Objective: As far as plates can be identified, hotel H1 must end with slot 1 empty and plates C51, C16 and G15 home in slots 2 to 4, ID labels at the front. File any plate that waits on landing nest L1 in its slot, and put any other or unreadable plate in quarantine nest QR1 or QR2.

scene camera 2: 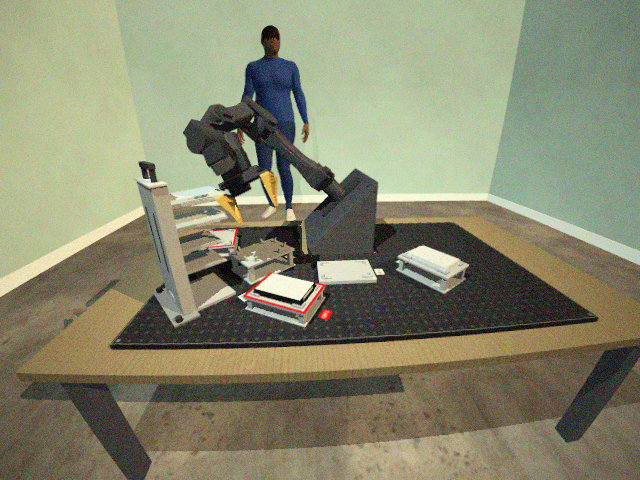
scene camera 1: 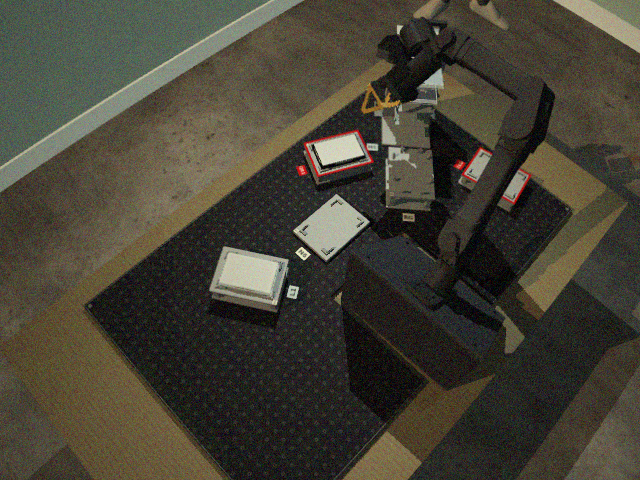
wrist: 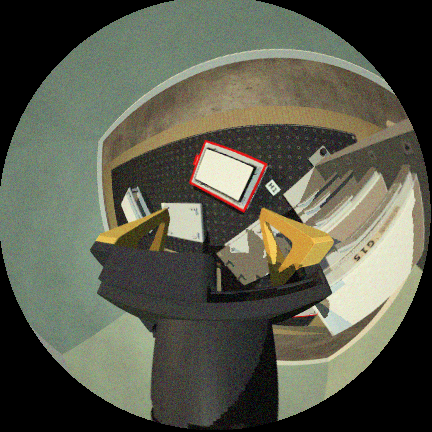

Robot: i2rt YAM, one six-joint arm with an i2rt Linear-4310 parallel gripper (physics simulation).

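Frame: origin at the arm's base, x right, y back, z down, level; millimetres.
Where they show: gripper, fingertip midpoint: (scene camera 2: 258, 215) (scene camera 1: 374, 108) (wrist: 214, 212); arm's base, link origin: (scene camera 2: 341, 197) (scene camera 1: 431, 290).
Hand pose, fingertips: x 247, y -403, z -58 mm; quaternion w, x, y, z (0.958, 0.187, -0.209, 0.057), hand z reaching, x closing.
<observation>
Things, the pixels of their top centre, and the offset from my fingertips. "spot": a spot on its surface instead.
- plate labelled G15, surface spot: (wrist: 367, 250) spot: dx +120, dy +1, dz -53 mm
- white plate, top centre: (scene camera 1: 248, 272) (scene camera 2: 433, 255) (wrist: 127, 211) dx -477, dy +62, dz +151 mm
- red-edged quarantine nest, top centre: (wrist: 222, 172) (scene camera 2: 285, 288) (scene camera 1: 338, 151) dx -56, dy -52, dz +169 mm
- red-edged nest, top centre: (scene camera 1: 497, 173) (wrist: 305, 303) (scene camera 2: 218, 236) dx +214, dy +300, dz +169 mm
- low white pad, surface spot: (scene camera 1: 333, 227) (scene camera 2: 344, 268) (wrist: 179, 222) spot: dx -223, dy +95, dz +204 mm
My gripper (scene camera 1: 381, 105) (scene camera 2: 257, 213) (wrist: 214, 212) is open and empty, above the table beside hotel H1 (scene camera 2: 166, 253) (wrist: 382, 150). A plate labelled G15 (wrist: 367, 250) is in an upper level of the hotel; its exact slot and the other plates' labels cannot be read. A white plate (scene camera 1: 248, 272) (scene camera 2: 430, 257) lies on landing nest L1 (scene camera 1: 219, 297) (scene camera 2: 422, 277). A white plate with a dark rim below (scene camera 1: 339, 149) (scene camera 2: 283, 287) (wrist: 224, 173) lies on a red-edged quarantine nest (scene camera 1: 338, 171) (scene camera 2: 279, 312). The other red-edged nest (scene camera 1: 476, 165) (scene camera 2: 222, 237) is partly hidden, with no plate visible.
A raised stand (scene camera 1: 410, 180) (scene camera 2: 263, 258) (wrist: 240, 262) with corner pegs stands beside the hotel, partly in shadow. A low white pad (scene camera 1: 333, 227) (scene camera 2: 346, 271) (wrist: 184, 221) with corner marks lies near the robot base (scene camera 1: 408, 304) (scene camera 2: 343, 222). A person (scene camera 2: 271, 87) stands behind the table.
</observation>
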